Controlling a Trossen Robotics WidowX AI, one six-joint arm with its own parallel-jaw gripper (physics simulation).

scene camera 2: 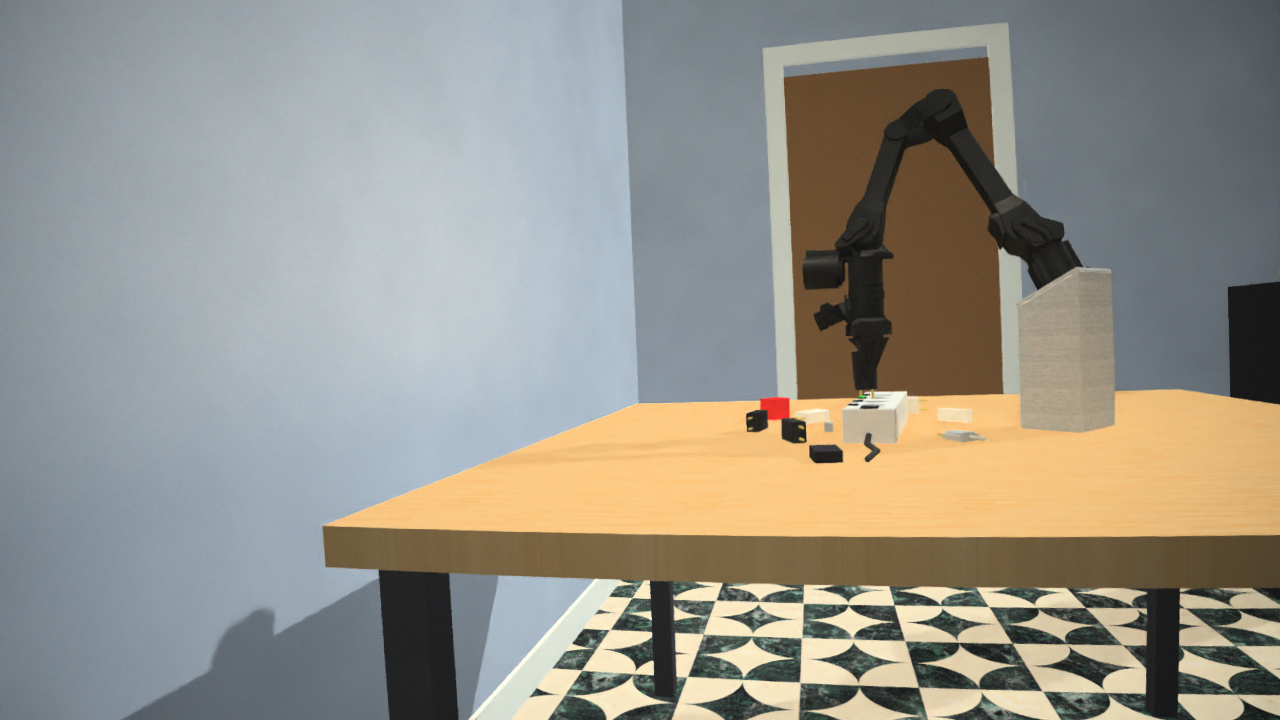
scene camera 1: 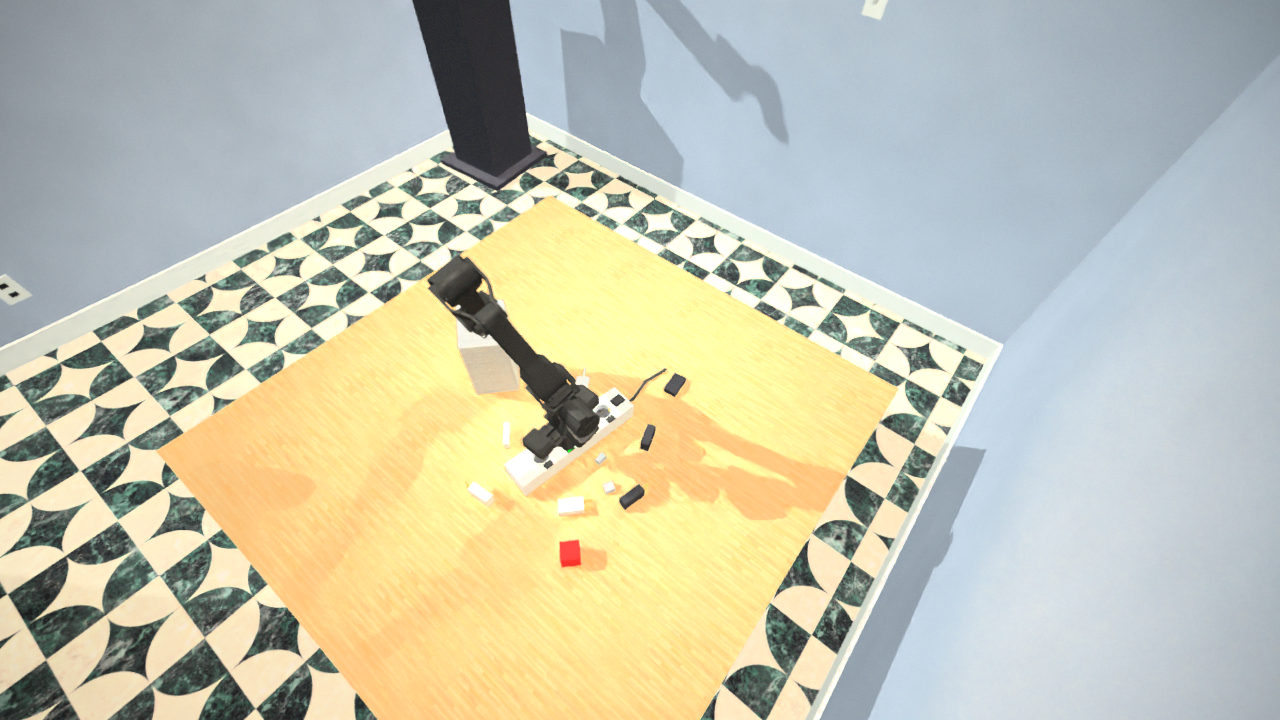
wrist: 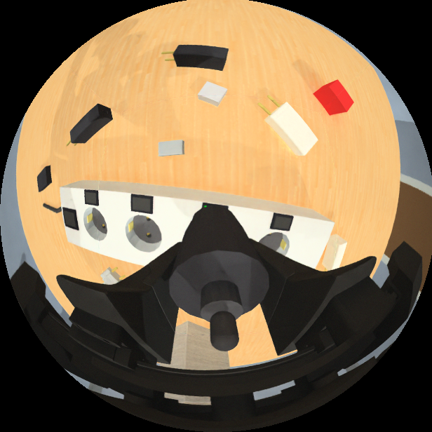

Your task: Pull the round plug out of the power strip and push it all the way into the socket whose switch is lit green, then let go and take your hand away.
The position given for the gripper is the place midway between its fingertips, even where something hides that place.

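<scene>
There's a white power strip (scene camera 1: 528,472) (scene camera 2: 867,421) (wrist: 299,233), and the wrist view shows a white two-pin plug (wrist: 285,121) and a round black plug (wrist: 217,275). You'd see a red cube (wrist: 333,96) as well. As for the gripper (scene camera 2: 868,378) (scene camera 1: 565,438) (wrist: 214,246), it's visible too.
</scene>
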